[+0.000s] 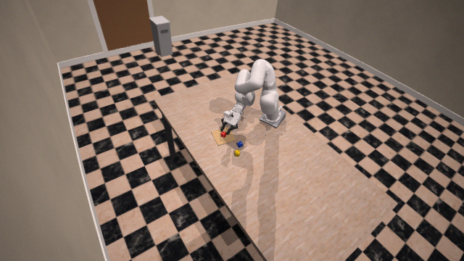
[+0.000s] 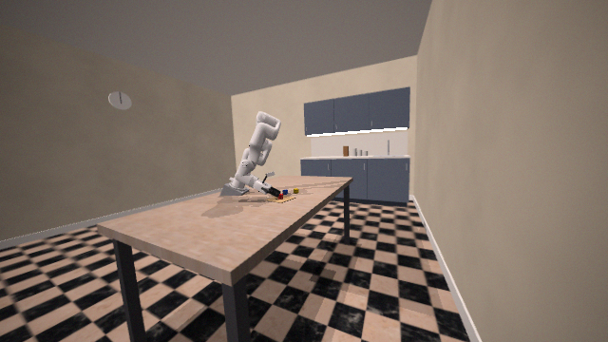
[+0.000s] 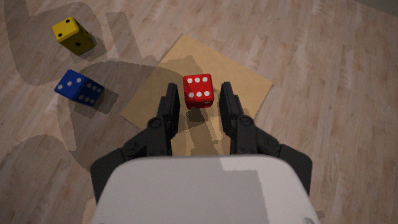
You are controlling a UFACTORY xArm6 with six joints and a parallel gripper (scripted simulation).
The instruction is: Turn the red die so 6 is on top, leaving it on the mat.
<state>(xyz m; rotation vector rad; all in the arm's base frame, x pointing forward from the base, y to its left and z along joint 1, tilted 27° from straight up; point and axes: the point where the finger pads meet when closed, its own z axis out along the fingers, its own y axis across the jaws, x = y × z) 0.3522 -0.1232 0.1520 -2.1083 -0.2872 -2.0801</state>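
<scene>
My gripper is now 2 cm short of the red die, 1 cm to the right of it and 2 cm above it. From my hand the other things lie so: tan mat 2 cm ahead, 1 cm to the left, 4 cm below; then yellow die 6 cm ahead, 19 cm to the left, 3 cm below; then blue die 1 cm behind, 15 cm to the left, 3 cm below.
</scene>
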